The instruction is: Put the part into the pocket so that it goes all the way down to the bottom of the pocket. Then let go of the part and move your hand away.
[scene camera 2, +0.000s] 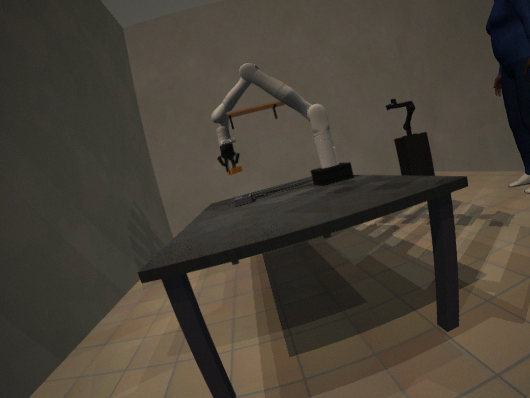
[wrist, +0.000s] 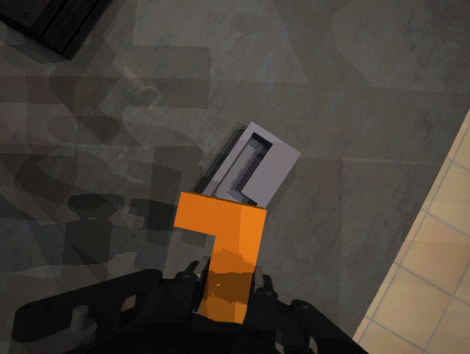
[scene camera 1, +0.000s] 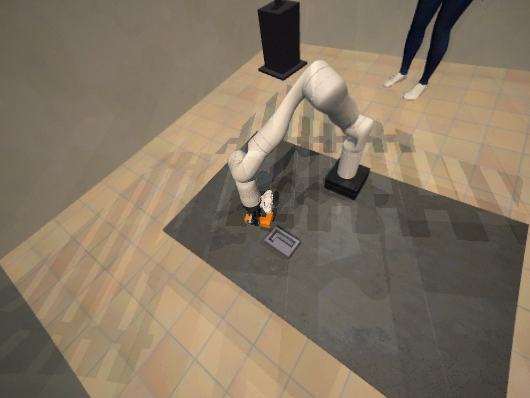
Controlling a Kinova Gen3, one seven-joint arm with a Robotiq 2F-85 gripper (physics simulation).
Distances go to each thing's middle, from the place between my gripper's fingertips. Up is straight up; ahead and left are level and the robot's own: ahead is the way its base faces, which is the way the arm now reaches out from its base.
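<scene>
Orange L-shaped part [wrist: 238,227]: my hand 1 cm past it. Grey pocket block [wrist: 258,163]: from my hand 4 cm behind, 8 cm to the left, 16 cm below.
</scene>
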